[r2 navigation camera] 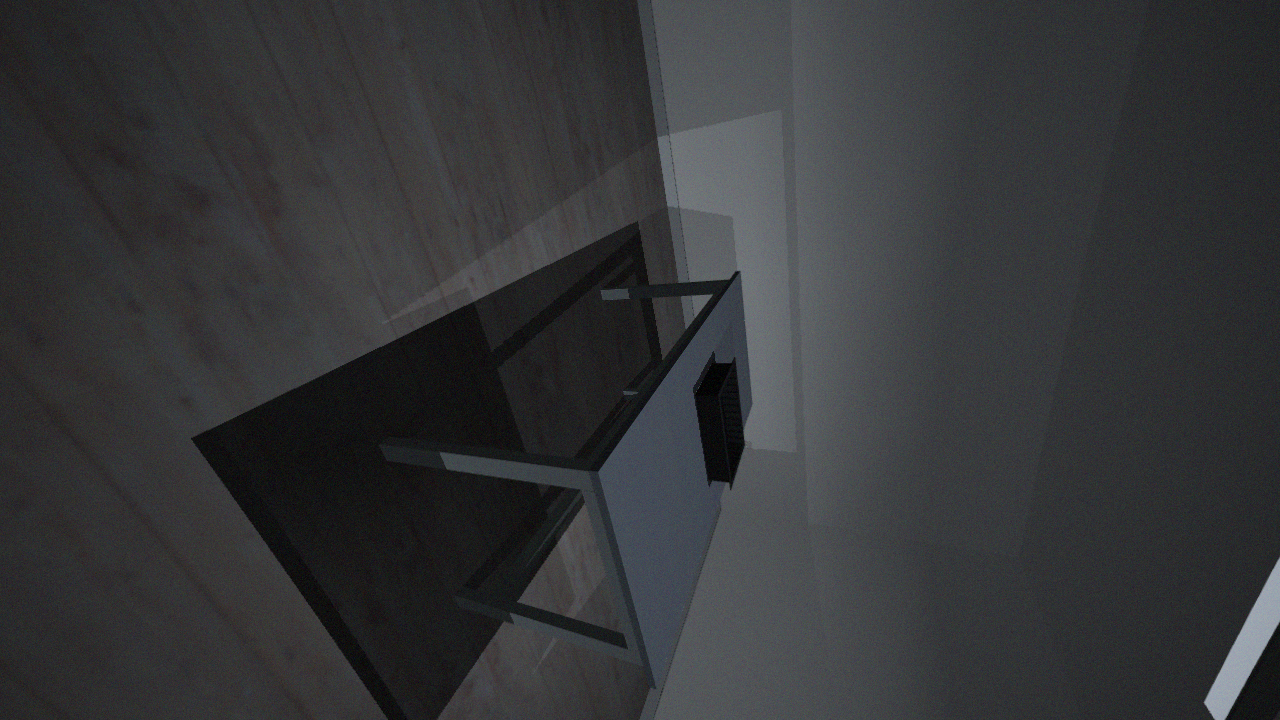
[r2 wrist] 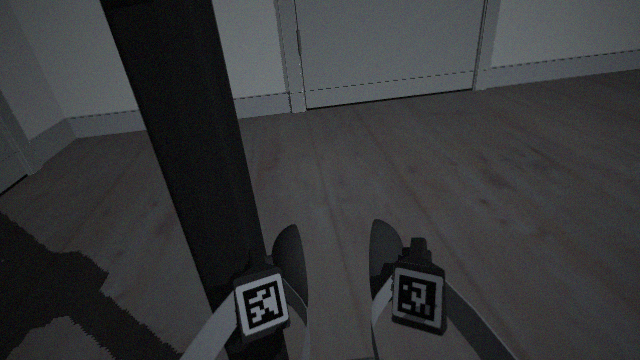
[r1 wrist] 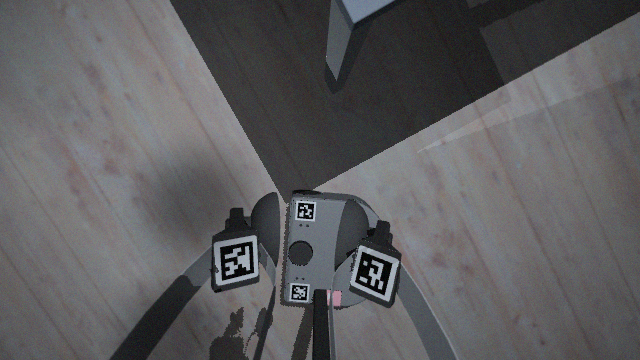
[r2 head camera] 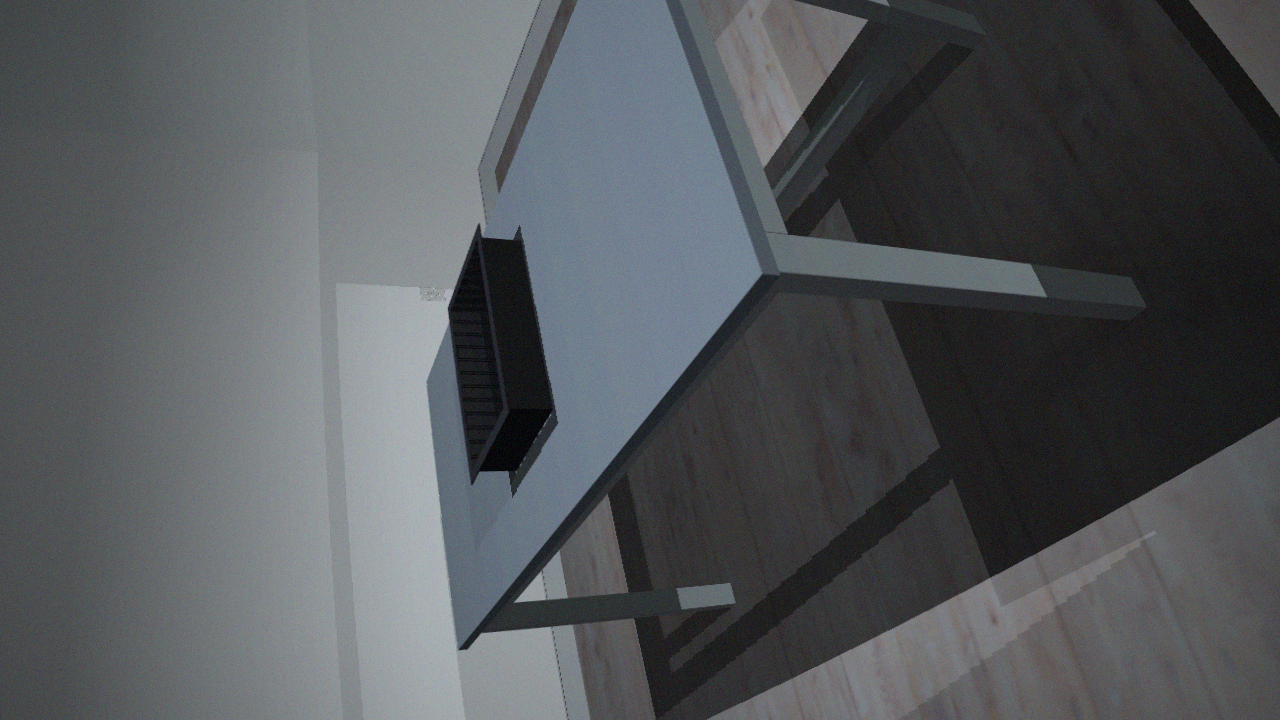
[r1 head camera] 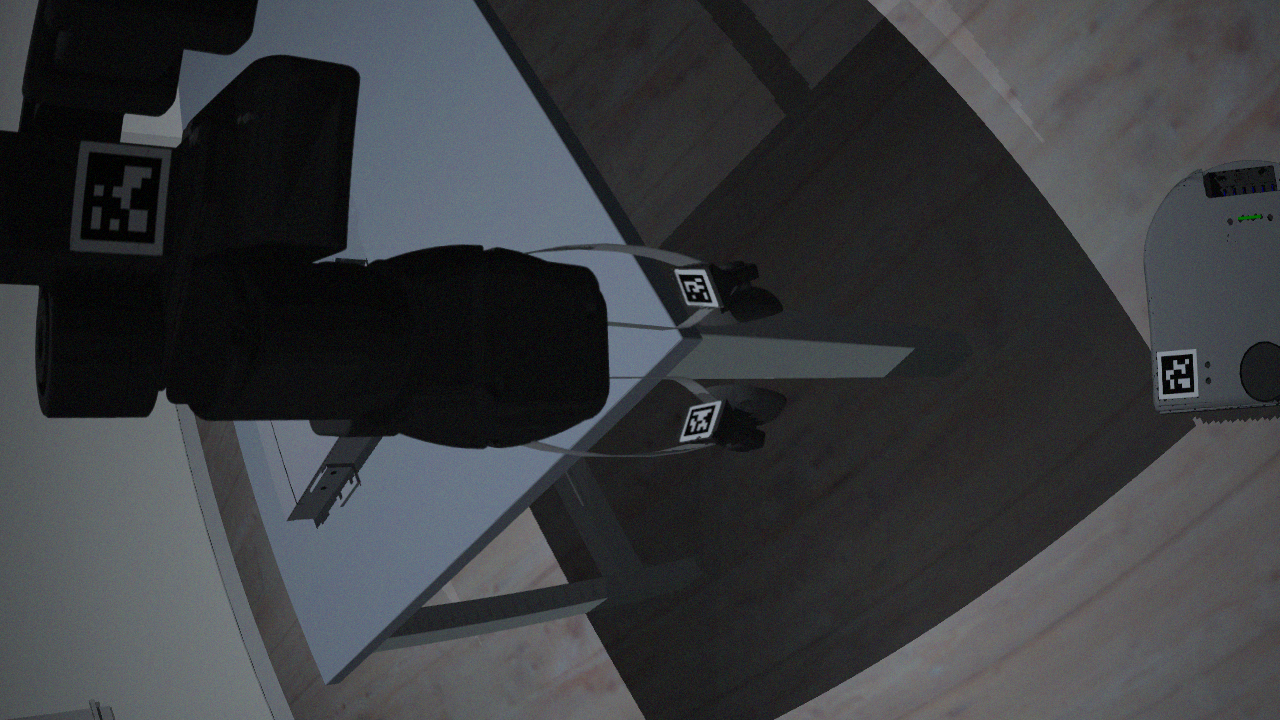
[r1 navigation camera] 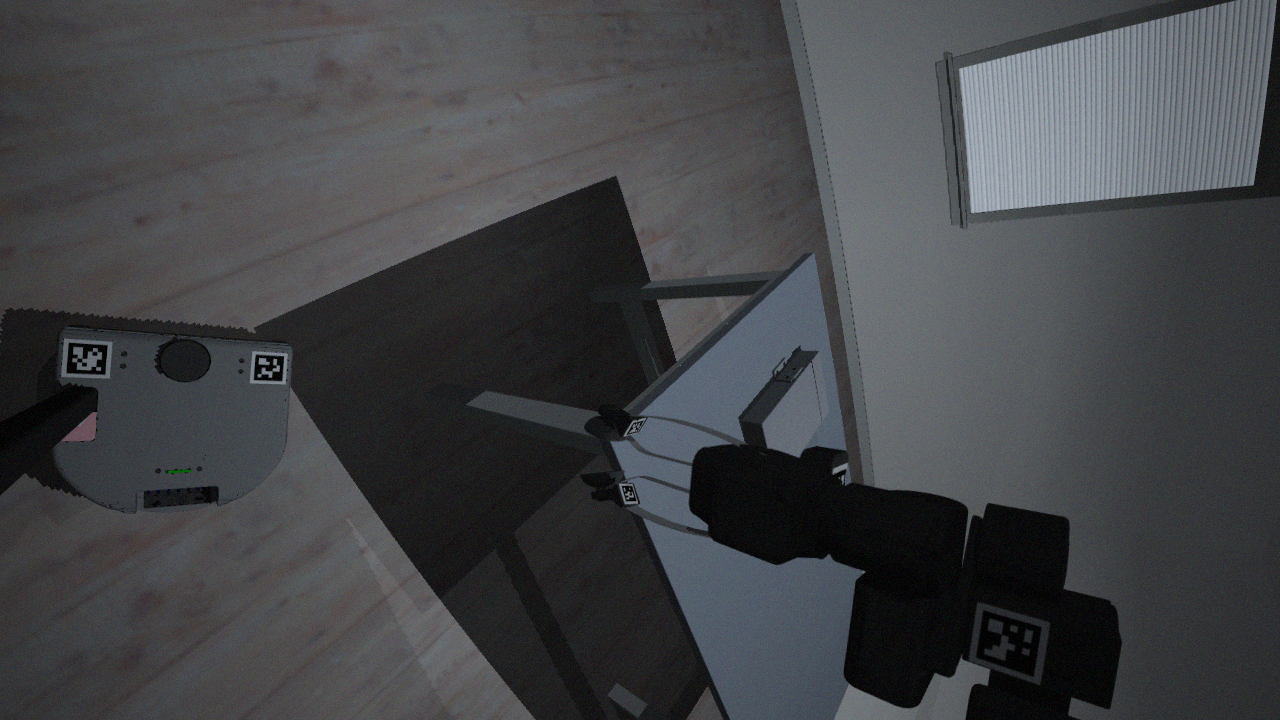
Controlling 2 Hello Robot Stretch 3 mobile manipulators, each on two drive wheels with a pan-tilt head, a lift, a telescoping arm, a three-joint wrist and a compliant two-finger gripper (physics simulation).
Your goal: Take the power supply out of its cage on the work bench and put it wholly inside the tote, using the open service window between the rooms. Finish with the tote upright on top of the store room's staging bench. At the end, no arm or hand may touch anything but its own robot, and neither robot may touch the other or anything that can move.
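Observation:
The r1 gripper (r1 head camera: 756, 358) (r1 navigation camera: 604, 454) (r1 wrist: 311, 225) is open and empty, over the near corner of the work bench (r1 head camera: 429, 161) (r1 navigation camera: 716, 582) (r1 wrist: 367, 9), pointing down toward the floor. The cage (r1 head camera: 328, 488) (r1 navigation camera: 768, 413) lies on that bench behind the r1 wrist, which hides most of it in the r1 head view. The power supply cannot be told apart from the cage here. The black tote (r2 head camera: 523, 331) (r2 navigation camera: 712, 438) stands upright and looks empty on the staging bench (r2 head camera: 626, 223) (r2 navigation camera: 644, 528). The r2 gripper (r2 wrist: 337, 255) is open and empty, away from the tote.
The r1 base (r1 head camera: 1194, 286) (r1 navigation camera: 214, 420) (r1 wrist: 320, 270) stands off the work bench's corner. A framed ribbed panel (r1 navigation camera: 1109, 116) is in the wall beside that bench; I cannot tell whether it is the service window. The r2 mast (r2 wrist: 185, 150) stands beside the r2 gripper, with a door (r2 wrist: 390, 45) beyond.

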